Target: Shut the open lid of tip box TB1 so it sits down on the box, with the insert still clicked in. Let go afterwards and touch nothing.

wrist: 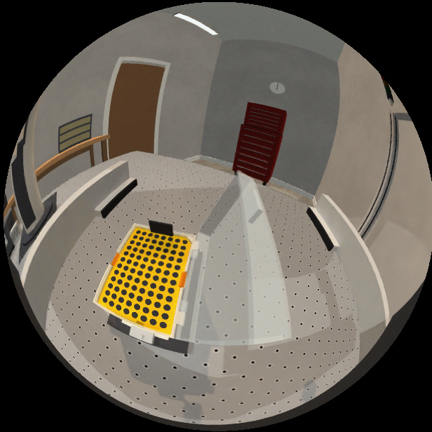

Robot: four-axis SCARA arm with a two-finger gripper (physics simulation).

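Tip box TB1 [142, 334] sits left of the middle of the wrist view, with its yellow insert [145, 272] of dark round holes inside the rim. Orange clips [115, 259] [183, 279] show at the insert's two long sides, and the insert looks level. The clear lid [227, 290] stands open along the box's right side, rising toward the camera. My gripper [227, 182] is open wide, with one black-padded finger at the left and one at the right. Nothing is between the fingertips, and the lid's upper part shows in the gap between them in the view.
The box stands between dark holder pieces [161, 228] [172, 345] on a perforated table top [250, 372]. Beyond the table are a red slatted object [260, 145], a brown door [135, 110] and a wooden rail [70, 152]. Shadows fall near the box.
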